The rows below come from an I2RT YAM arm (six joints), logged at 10 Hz.
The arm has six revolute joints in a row. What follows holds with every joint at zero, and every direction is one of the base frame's.
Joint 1 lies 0.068 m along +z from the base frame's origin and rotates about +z.
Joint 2 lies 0.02 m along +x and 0.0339 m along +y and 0.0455 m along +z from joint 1 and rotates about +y.
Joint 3 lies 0.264 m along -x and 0.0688 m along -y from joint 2 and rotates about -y.
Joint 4 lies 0.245 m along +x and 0.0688 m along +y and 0.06 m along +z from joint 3 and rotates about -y.
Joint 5 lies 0.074 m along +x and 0.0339 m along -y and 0.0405 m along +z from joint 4 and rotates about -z.
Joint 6 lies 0.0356 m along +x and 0.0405 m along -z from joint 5 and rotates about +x.
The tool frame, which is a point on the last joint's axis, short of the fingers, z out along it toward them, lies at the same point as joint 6; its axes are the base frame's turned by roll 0, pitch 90 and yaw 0 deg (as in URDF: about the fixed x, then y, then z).
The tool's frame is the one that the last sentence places.
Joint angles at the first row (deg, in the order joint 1, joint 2, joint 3, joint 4, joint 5, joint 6):
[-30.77, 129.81, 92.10, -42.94, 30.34, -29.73]
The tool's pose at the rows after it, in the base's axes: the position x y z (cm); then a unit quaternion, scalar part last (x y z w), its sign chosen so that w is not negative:
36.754 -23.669 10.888 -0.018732 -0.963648 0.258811 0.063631
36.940 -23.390 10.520 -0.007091 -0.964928 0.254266 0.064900
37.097 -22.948 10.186 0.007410 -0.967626 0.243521 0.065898
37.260 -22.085 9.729 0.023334 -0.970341 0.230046 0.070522
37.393 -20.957 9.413 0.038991 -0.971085 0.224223 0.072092
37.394 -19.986 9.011 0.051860 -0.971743 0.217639 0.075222
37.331 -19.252 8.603 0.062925 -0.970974 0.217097 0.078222
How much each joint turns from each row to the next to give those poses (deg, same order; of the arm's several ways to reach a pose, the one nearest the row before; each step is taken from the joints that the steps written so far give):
[0.30, 0.26, 0.10, -0.07, -0.67, -0.93]
[0.41, 0.44, -0.09, 0.24, -0.43, -0.87]
[0.53, 0.31, -0.18, -0.19, -1.08, -0.93]
[1.02, 0.29, -0.47, -0.69, -1.07, -0.42]
[1.38, -0.33, -1.31, 0.20, -0.45, -0.25]
[1.13, -0.19, -1.30, 0.16, -0.45, -0.14]
[0.87, -0.18, -1.36, 0.72, 0.14, -0.33]

